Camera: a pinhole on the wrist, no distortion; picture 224 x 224 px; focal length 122.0 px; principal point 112.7 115.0 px. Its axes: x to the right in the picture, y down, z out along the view. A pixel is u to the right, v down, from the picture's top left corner.
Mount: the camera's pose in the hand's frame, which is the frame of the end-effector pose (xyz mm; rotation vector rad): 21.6 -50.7 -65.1 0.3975 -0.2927 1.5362
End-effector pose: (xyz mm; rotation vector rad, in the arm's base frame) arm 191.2 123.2 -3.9 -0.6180 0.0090 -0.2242
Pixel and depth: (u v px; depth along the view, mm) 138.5 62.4 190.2
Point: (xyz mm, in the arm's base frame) 294.1 91.5 153.8
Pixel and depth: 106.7 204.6 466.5
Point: -121.4 179.9 437.1
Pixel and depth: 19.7 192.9 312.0
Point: -39.9 -86.0 321.8
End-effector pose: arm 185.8 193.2 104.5 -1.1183 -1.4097 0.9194
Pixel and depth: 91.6 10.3 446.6
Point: -133.4 539.2 474.4
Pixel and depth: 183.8 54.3 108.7
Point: 124.7 266.0 156.5
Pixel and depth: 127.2 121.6 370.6
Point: -124.8 186.1 232.7
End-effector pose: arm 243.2 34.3 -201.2 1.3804 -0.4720 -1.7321
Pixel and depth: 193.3 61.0 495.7
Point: -220.5 -313.2 -181.1
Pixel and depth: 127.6 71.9 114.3
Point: 170.1 19.6 -293.0
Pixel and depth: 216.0 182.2 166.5
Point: 107.0 45.0 -115.0
